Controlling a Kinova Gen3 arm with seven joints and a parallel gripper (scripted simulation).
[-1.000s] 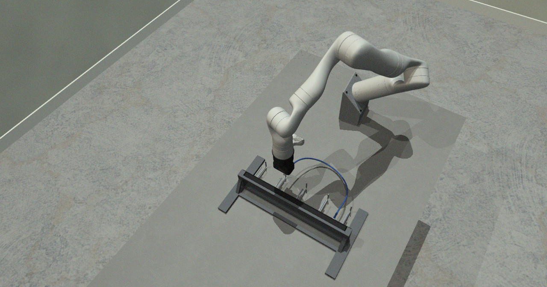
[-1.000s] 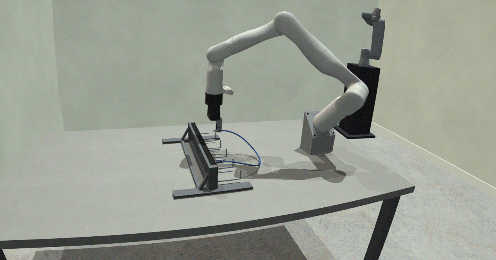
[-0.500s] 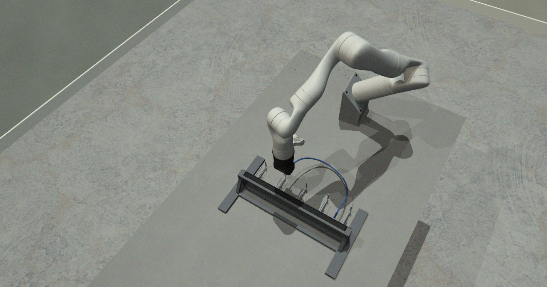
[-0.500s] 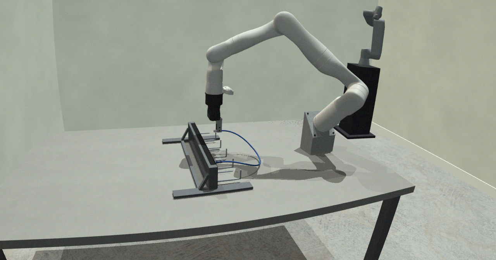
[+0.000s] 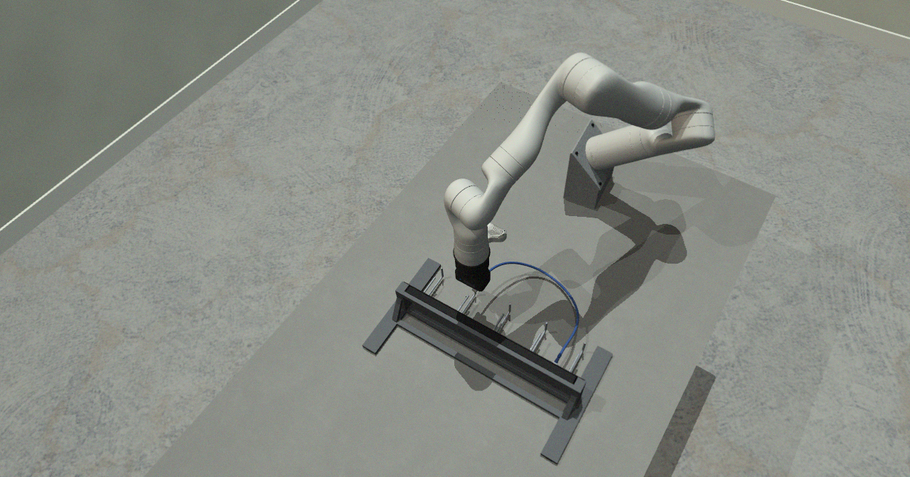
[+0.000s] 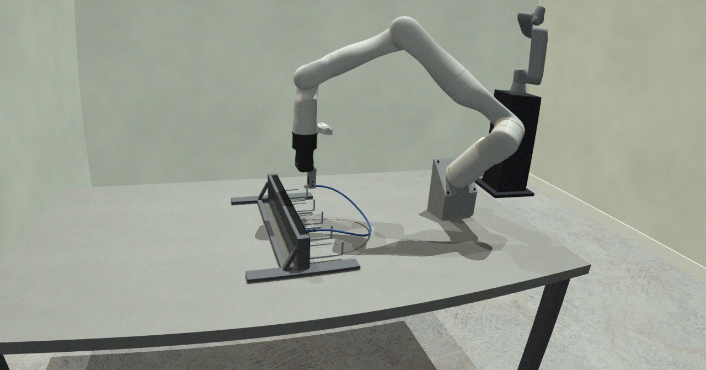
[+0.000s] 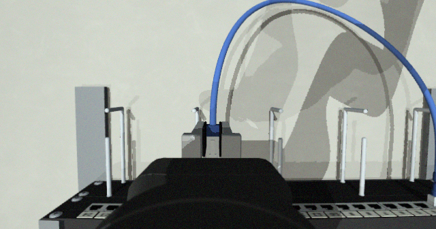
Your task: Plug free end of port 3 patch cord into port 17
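The plug lies 1 cm ahead of my hand and 1 cm below it.
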